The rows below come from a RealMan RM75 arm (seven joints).
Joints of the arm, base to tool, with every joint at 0 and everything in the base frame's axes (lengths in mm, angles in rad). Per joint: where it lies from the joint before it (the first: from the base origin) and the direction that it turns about. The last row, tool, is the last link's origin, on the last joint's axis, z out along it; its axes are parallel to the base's.
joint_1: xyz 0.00 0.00 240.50 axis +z
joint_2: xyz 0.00 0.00 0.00 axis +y
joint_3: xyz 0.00 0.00 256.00 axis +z
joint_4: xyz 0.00 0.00 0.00 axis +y
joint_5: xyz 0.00 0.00 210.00 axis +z
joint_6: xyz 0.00 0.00 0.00 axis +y
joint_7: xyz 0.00 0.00 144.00 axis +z
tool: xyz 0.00 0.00 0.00
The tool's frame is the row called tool.
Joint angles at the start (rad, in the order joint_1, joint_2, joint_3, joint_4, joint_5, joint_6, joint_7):
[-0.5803 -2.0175 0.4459 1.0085 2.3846 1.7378 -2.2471]
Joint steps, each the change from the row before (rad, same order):
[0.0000 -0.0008 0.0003 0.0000 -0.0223 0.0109 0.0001]
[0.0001 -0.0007 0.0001 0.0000 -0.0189 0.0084 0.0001]
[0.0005 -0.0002 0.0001 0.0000 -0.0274 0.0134 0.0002]
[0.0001 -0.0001 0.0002 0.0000 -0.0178 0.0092 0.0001]
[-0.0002 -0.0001 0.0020 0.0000 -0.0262 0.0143 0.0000]
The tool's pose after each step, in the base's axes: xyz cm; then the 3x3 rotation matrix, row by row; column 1 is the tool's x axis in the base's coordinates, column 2 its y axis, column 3 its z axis. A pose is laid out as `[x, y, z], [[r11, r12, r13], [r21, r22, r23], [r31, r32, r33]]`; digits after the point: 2 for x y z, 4 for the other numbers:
[-27.59, 34.11, 9.47], [[0.3942, 0.9109, 0.1216], [0.8220, -0.4087, 0.3965], [0.4109, -0.0563, -0.9099]]
[-27.29, 34.10, 9.49], [[0.3959, 0.9072, 0.1423], [0.8171, -0.4188, 0.3961], [0.4189, -0.0406, -0.9071]]
[-26.88, 34.07, 9.54], [[0.3985, 0.9009, 0.1719], [0.8101, -0.4336, 0.3947], [0.4301, -0.0180, -0.9026]]
[-26.60, 34.04, 9.58], [[0.4004, 0.8962, 0.1912], [0.8055, -0.4437, 0.3929], [0.4369, -0.0033, -0.8995]]
[-26.16, 34.00, 9.63], [[0.4044, 0.8879, 0.2195], [0.7989, -0.4597, 0.3878], [0.4452, 0.0185, -0.8952]]

